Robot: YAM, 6 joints.
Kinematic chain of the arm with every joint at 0, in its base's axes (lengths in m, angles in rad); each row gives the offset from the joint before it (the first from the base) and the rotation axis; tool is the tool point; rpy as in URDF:
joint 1: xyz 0 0 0.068 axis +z
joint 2: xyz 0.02 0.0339 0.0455 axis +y
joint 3: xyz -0.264 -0.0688 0 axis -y
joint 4: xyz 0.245 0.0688 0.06 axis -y
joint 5: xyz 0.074 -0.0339 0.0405 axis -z
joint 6: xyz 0.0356 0 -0.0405 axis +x
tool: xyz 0 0 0 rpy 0 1.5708 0
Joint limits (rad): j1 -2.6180..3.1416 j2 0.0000..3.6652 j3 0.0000..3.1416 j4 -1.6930..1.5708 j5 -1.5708..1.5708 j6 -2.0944..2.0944
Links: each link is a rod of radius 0.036 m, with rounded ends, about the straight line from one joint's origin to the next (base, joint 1, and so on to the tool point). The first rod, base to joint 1, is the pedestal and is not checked.
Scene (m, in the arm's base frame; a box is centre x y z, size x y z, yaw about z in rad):
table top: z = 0
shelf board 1: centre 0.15 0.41 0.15 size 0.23 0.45 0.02 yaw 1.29
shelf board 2: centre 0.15 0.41 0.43 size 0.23 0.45 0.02 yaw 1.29
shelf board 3: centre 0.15 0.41 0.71 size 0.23 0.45 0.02 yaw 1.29
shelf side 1: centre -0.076 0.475 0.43 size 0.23 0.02 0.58 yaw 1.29
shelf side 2: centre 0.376 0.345 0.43 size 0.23 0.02 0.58 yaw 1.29
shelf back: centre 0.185 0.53 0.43 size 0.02 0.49 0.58 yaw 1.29
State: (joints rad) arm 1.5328 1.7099 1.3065 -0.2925 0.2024 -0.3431
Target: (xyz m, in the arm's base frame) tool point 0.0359 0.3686 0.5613
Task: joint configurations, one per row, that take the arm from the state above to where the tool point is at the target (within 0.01 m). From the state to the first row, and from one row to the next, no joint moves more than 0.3 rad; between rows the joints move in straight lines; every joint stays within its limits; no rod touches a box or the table.
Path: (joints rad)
1: 1.6222 1.4192 1.0935 -0.4765 0.1943 -0.3431
2: 1.7117 1.1285 0.8805 -0.6606 0.1862 -0.3431
3: 1.6751 1.1779 1.1684 -0.4998 0.1823 -0.3431
4: 1.6385 1.2273 1.4564 -0.3389 0.1784 -0.3431
5: 1.6019 1.2766 1.7443 -0.1781 0.1745 -0.3431
6: 1.5461 1.5058 1.9238 -0.0697 0.1742 -0.3431
7: 1.4903 1.7350 2.1033 0.0388 0.1739 -0.3431

